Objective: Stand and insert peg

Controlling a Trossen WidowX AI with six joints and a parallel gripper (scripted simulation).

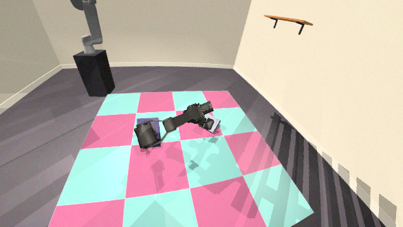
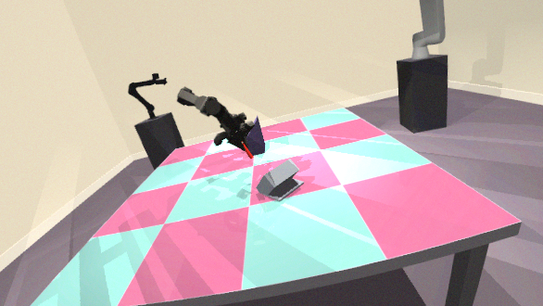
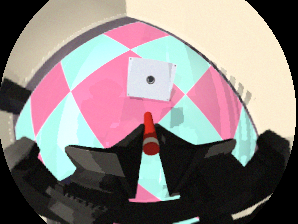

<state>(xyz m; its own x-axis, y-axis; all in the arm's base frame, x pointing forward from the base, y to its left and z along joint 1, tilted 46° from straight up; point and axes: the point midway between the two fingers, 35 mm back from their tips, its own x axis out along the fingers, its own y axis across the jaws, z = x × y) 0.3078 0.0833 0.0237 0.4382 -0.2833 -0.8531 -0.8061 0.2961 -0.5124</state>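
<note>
Right now the sloped grey panel is 11 cm to the left of my gripper tip, 10 cm below it and 10 cm ahead of it. Also, from my gripper tip: red peg (1 cm to the right, 1 cm behind, 1 cm above).
</note>
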